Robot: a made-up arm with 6 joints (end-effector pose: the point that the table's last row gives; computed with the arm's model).
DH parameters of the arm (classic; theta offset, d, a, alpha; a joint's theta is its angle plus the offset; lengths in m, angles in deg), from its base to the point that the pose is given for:
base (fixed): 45 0 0.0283 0
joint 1: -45 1 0.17 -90
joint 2: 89.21 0 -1.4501 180
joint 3: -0.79 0.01 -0.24 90
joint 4: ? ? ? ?
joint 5: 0 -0.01 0.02 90
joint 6: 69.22 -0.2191 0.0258 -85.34
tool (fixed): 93.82 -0.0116 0 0
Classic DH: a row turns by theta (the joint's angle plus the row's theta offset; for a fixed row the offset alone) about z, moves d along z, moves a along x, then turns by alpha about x.
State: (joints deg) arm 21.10 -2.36 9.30 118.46 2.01 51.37
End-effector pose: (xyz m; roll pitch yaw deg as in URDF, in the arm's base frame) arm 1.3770 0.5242 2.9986 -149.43 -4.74 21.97
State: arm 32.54 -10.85 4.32 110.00 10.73 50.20
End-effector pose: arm 1.0272 0.6736 3.0405 -141.92 -5.26 42.69
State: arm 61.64 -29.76 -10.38 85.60 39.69 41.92
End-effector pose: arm 0.2473 0.6563 2.9662 -121.26 -11.88 105.64
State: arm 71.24 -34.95 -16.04 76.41 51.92 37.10
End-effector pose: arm 0.0668 0.5623 2.8991 -114.73 -16.62 129.70
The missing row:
joint 4: 0 -1.22 0.01 -90
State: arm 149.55 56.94 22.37 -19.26 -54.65 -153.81
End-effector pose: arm -2.1930 1.2174 1.1037 -72.42 77.45 -107.79
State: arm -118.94 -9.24 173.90 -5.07 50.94 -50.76
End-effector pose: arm 0.7169 1.2986 1.9809 -93.85 58.14 75.18
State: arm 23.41 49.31 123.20 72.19 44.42 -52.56
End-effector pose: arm 1.2633 0.6658 3.3882 -88.64 -44.72 121.19
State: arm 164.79 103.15 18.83 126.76 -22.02 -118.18
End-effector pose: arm -1.8827 0.6692 -0.6890 -20.04 61.60 133.12
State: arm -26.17 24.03 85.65 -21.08 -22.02 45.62
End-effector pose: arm 1.1933 -0.5423 3.6407 -16.41 -44.08 -9.41
